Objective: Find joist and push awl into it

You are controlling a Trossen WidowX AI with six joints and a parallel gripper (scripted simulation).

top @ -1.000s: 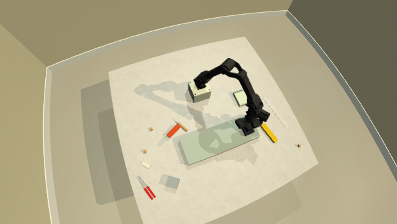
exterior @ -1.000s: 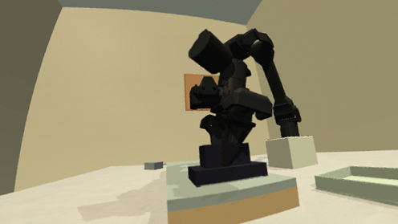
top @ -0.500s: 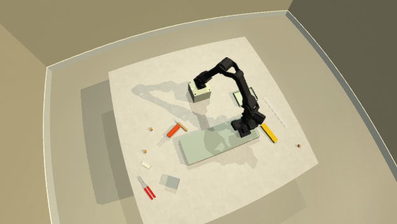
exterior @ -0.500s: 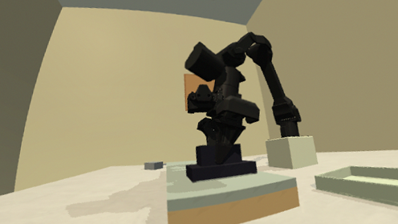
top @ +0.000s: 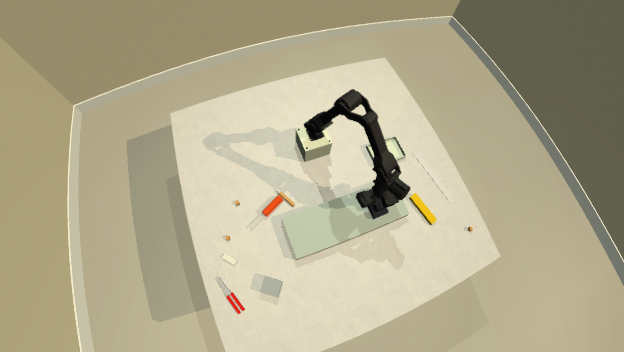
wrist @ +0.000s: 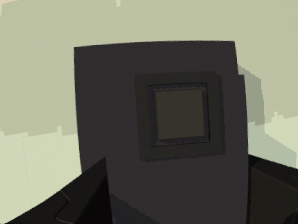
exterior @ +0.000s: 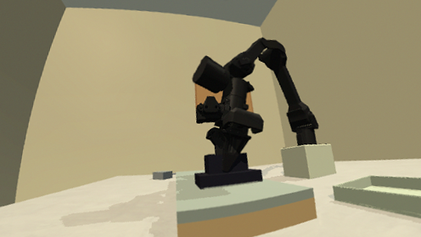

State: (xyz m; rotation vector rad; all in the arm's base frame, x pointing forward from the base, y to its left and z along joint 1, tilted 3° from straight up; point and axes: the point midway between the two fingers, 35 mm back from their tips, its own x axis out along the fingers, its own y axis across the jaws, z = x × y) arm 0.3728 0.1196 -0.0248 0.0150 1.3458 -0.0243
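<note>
The tray is 220 mm behind my gripper tip, 190 mm to the left of it and 50 mm below it. From my gripper tip the other things lie so: stud finder: 20 mm above; then white strip: 20 mm behind, 370 mm to the left, 60 mm below; then yellow bar: 100 mm ahead, 220 mm to the left, 60 mm below.
</note>
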